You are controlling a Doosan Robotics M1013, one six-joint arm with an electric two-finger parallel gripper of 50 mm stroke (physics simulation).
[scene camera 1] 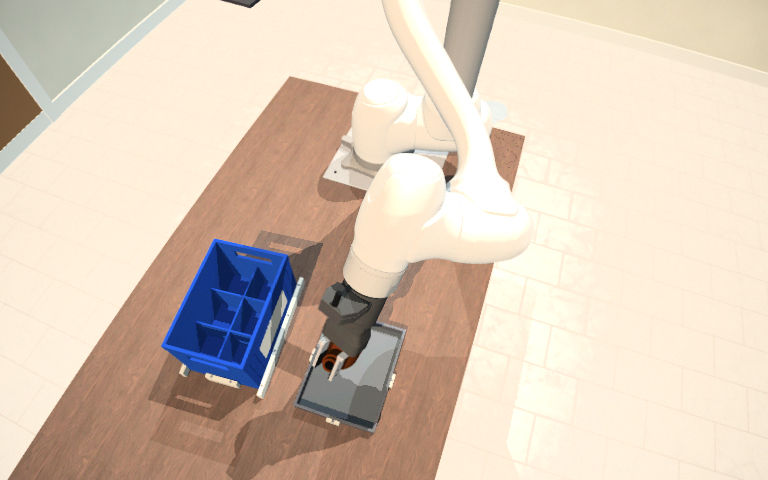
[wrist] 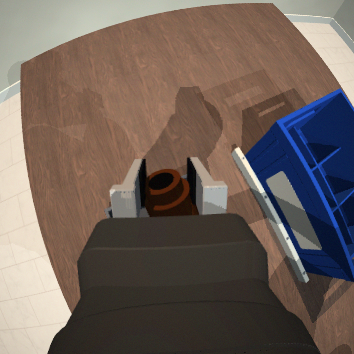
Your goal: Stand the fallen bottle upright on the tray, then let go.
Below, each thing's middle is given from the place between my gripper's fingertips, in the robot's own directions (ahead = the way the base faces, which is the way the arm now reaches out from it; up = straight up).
Labels:
The brown bottle (wrist: pixel 166 193) is 7 cm behind my hand, 1 cm to the right of it and 5 cm below it. The rest, counted from my hand: pale rail (scene camera 1: pixel 286 323) (8 cm behind, 20 cm to the right, 25 cm below).

